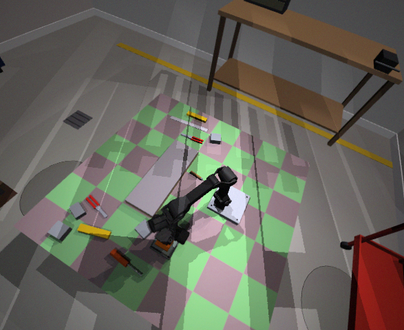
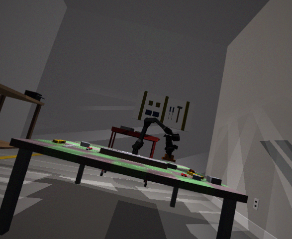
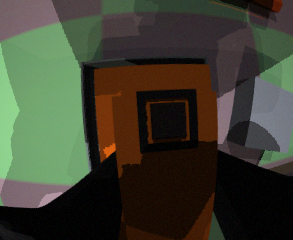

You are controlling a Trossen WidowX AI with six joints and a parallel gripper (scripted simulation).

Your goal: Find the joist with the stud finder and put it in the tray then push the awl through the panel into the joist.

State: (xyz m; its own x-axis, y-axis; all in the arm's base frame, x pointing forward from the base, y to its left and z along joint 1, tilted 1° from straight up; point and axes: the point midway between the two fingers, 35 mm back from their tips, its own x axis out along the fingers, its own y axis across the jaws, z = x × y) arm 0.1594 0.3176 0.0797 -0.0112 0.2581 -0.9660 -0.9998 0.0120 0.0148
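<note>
Right now my gripper tip is 1 cm to the left of the glass-like tray and 6 cm above it. From my gripper tip the other things lie so: awl (2 cm ahead, 43 cm to the right, 7 cm below); ruler (31 cm ahead, 81 cm to the right, 7 cm below); orange stud finder (1 cm to the left, 2 cm above).
</note>
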